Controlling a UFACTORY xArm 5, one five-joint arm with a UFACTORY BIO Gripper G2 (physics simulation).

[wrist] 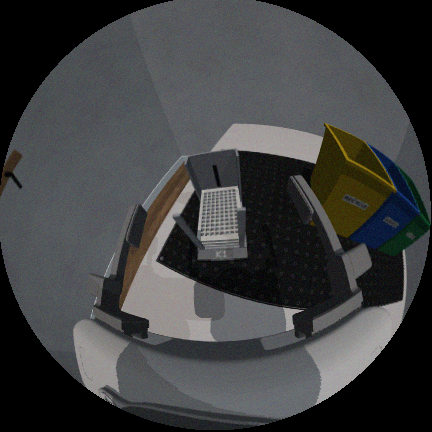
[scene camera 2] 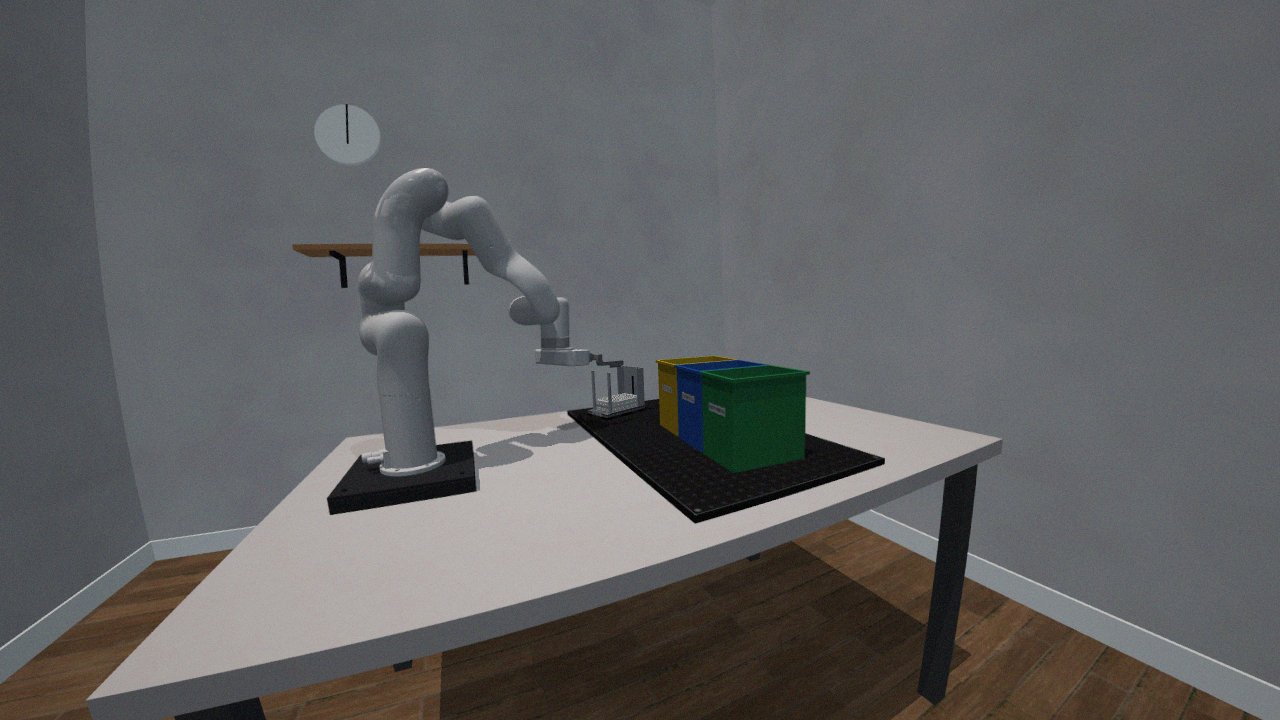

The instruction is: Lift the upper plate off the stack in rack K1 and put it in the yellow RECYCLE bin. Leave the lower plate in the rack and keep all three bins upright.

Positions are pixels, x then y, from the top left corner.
Labels:
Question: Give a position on a plate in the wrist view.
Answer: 217,222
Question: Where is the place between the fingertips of my gripper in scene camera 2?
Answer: At 602,362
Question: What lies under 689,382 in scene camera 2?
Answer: A blue bin.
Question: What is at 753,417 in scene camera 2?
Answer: A green bin.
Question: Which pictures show the yellow recycle bin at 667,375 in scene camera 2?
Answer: The wrist view and scene camera 2: all of them.

